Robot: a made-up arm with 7 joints.
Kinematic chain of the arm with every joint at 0, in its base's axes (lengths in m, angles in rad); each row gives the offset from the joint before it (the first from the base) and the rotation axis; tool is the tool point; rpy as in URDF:
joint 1: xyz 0 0 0 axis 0.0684 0.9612 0.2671
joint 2: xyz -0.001 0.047 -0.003 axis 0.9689 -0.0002 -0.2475
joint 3: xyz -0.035 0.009 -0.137 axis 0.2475 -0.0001 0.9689
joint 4: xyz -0.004 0 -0.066 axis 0.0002 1 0
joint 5: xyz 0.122 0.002 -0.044 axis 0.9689 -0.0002 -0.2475
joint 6: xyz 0.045 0 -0.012 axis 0.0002 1 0
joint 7: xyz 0.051 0 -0.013 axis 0.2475 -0.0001 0.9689
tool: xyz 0 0 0 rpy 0 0.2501 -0.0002
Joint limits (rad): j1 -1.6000..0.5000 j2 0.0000..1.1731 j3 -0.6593..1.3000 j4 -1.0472..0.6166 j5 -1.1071..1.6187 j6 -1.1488..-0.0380 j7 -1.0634..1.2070
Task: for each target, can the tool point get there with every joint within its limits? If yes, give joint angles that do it. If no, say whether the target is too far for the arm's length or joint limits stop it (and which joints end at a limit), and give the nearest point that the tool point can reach.
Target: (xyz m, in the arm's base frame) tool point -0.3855 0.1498 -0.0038
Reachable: no: joint limits stop it (at a limit: joint 1, joint 2, joint 3, joint 4, joint 5, joint 6) | nearest point -0.2361 0.2280 -0.2234 | short by 0.277 m
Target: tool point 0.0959 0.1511 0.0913
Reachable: yes | joints -0.5738 0.7724 0.9143 -0.8537 0.1296 -0.3712 -0.6173
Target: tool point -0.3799 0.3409 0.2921
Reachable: no: too far | nearest point -0.0533 0.2530 0.1436 | short by 0.369 m
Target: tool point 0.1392 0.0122 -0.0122
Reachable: yes | joints -0.4633 0.4435 -0.3552 -0.9033 -0.2372 -0.5633 0.8353
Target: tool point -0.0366 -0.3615 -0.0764
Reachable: no: joint limits stop it (at a limit: joint 1, joint 2, joint 3, joint 6) | nearest point 0.1080 -0.1574 0.0607 | short by 0.285 m
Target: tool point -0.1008 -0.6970 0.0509
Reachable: no: too far | nearest point 0.1486 -0.1861 0.0756 | short by 0.569 m
